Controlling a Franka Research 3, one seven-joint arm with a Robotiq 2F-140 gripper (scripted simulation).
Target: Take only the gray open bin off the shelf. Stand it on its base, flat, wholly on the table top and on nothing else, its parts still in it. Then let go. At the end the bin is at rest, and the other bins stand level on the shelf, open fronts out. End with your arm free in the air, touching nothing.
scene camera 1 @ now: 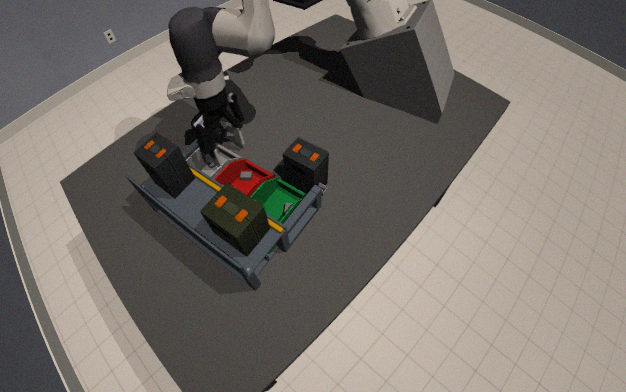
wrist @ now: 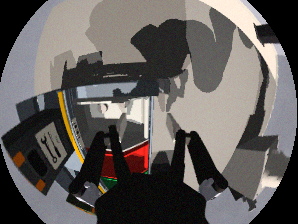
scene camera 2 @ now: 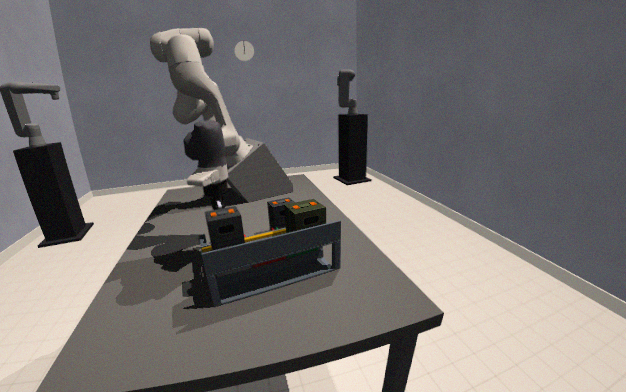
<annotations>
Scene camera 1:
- my gripper: 229, 152
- gray open bin: 199, 159
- green bin: 273, 194
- olive case: 241, 221
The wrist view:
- my gripper: 146, 118
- gray open bin: 90, 121
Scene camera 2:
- olive case: 300, 215
</annotations>
